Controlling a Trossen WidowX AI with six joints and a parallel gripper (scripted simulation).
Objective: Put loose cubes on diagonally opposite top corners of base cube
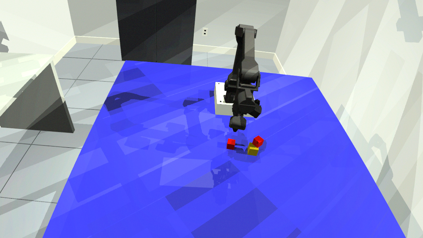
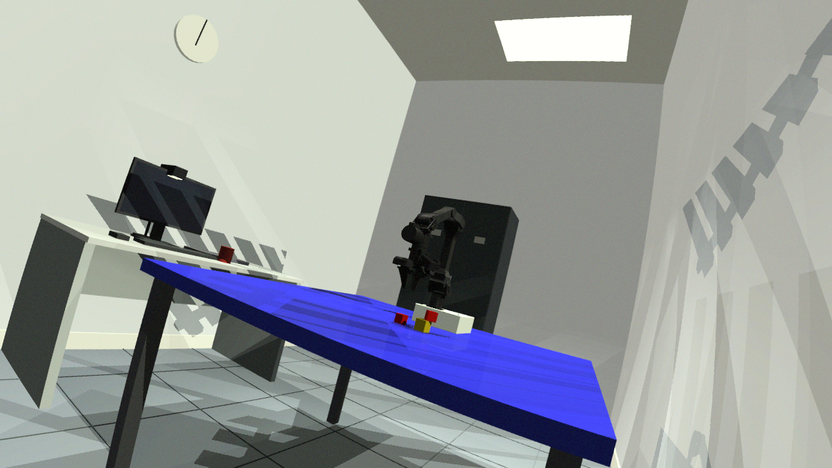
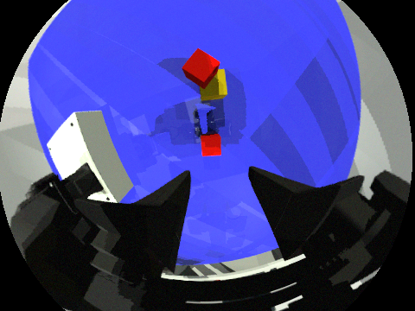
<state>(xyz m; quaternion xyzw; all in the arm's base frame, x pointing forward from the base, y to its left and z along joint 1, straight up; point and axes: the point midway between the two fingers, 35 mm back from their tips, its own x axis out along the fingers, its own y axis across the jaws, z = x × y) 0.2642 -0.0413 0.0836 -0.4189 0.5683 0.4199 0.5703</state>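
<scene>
The yellow cube is 10 cm below my gripper tip, 9 cm to the left of it and 3 cm ahead of it.
</scene>
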